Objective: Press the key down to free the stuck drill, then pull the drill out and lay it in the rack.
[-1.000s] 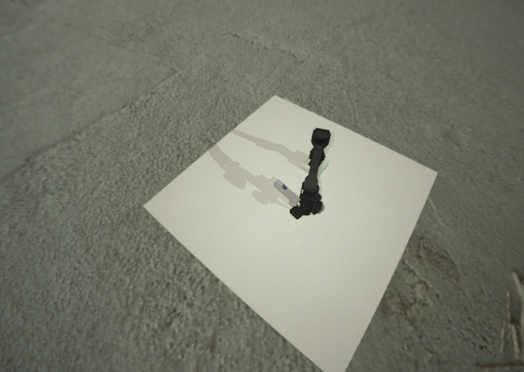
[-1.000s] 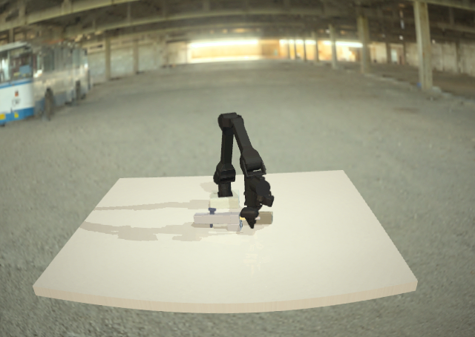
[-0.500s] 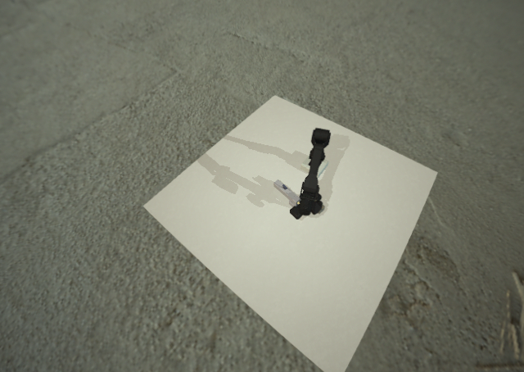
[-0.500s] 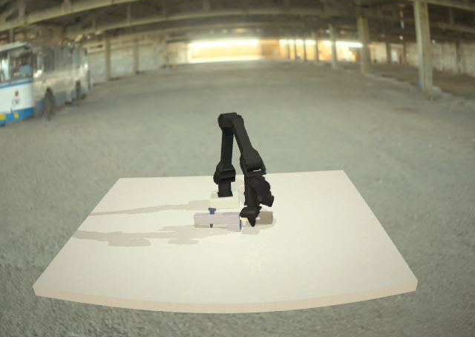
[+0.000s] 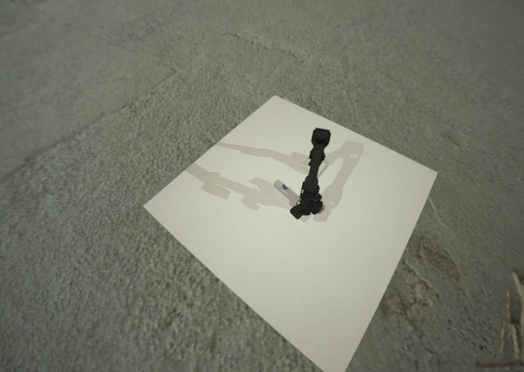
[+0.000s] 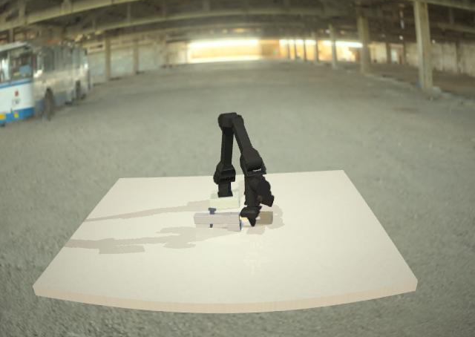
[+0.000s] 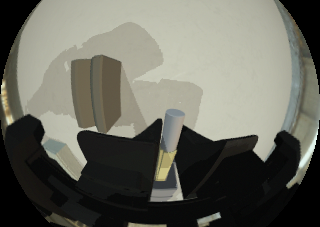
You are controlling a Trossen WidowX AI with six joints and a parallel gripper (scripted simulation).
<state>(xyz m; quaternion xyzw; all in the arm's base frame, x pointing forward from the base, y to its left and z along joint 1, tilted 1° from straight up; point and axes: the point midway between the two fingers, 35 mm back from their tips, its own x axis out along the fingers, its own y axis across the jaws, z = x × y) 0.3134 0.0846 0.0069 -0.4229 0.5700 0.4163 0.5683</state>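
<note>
My gripper tip is 40 mm to the left of the drill, 30 mm below it and 10 mm past it. Round my gripper tip: tan rack (60 mm behind, 50 mm to the left); grey holder block (130 mm to the right, 40 mm behind, 20 mm above); blue key (160 mm to the right, 50 mm behind, 40 mm above).
</note>
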